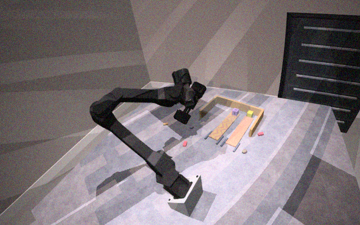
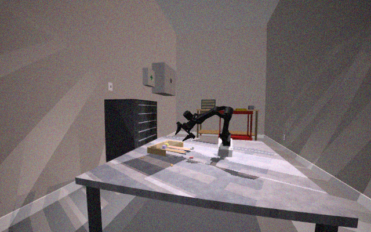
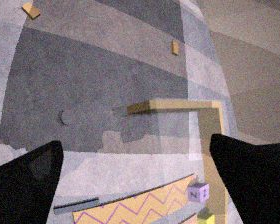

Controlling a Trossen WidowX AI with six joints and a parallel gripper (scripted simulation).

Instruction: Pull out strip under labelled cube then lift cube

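Right now the strip is 230 mm to the right of my gripper tip, 150 mm below it and 70 mm ahead of it. The rest, counted from my gripper tip: grey disc: 150 mm below, 30 mm to the left, 20 mm ahead; tan pebble: 280 mm to the right, 150 mm below, 70 mm behind.
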